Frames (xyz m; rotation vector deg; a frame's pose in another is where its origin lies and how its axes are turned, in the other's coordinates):
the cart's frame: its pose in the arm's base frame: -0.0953 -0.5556 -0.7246 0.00 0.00 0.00
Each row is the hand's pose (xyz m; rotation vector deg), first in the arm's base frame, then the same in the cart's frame.
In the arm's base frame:
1: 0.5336 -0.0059 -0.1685 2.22 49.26 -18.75
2: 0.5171 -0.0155 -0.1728 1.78 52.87 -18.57
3: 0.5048 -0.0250 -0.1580 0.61 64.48 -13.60
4: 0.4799 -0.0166 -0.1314 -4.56 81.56 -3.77
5: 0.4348 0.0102 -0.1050 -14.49 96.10 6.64
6: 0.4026 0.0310 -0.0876 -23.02 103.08 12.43
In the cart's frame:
1: 0.6289 0.5497 0.5561 2.22 49.26 -18.75
2: 0.6124 0.5401 0.5518 1.78 52.87 -18.57
3: 0.6001 0.5306 0.5666 0.61 64.48 -13.60
4: 0.5752 0.5390 0.5932 -4.56 81.56 -3.77
5: 0.5301 0.5658 0.6196 -14.49 96.10 6.64
6: 0.4979 0.5866 0.6370 -23.02 103.08 12.43

